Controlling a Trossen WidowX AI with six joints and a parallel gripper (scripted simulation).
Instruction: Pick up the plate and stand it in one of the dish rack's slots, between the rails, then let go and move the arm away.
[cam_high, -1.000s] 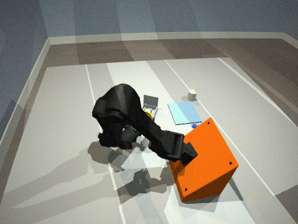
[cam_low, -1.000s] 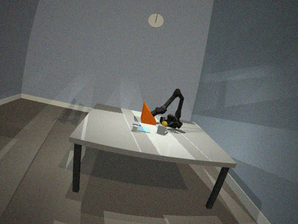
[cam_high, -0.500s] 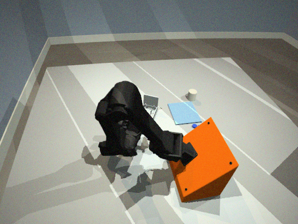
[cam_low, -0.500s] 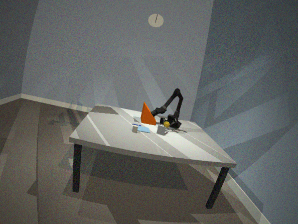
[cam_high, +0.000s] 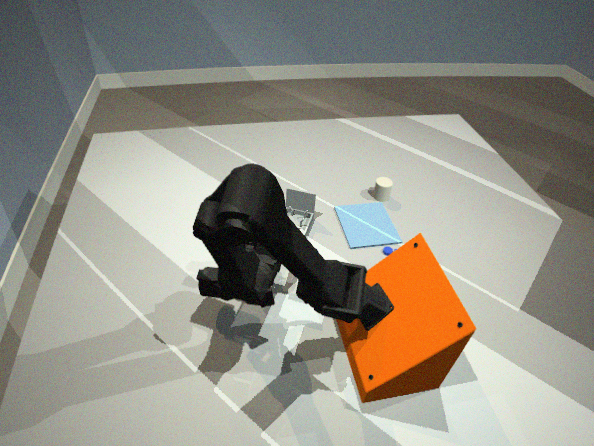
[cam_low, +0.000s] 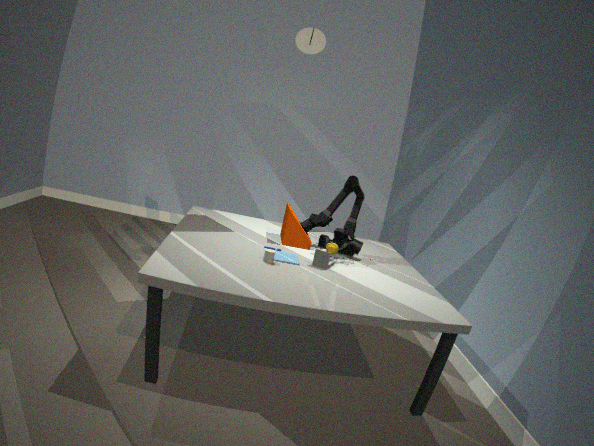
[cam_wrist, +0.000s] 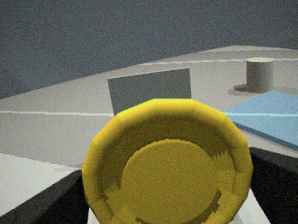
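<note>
My gripper tip is 5 cm short of the grey dish rack, 4 cm to the left of it and 4 cm above it. Round my gripper tip: yellow plate: 1 cm behind; blue spoon: 25 cm to the right, 8 cm behind, 6 cm below; light blue mat: 22 cm to the right, 6 cm below, 3 cm ahead.
</note>
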